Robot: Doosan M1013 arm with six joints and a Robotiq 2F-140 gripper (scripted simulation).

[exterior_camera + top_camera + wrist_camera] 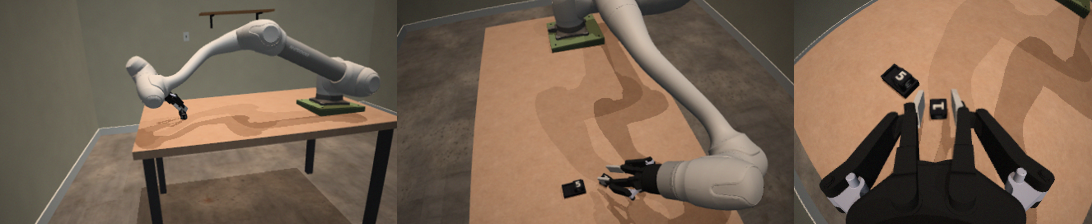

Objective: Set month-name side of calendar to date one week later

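My hand is 6 cm above the black cube, 1 cm to the left of it and 1 cm past it.
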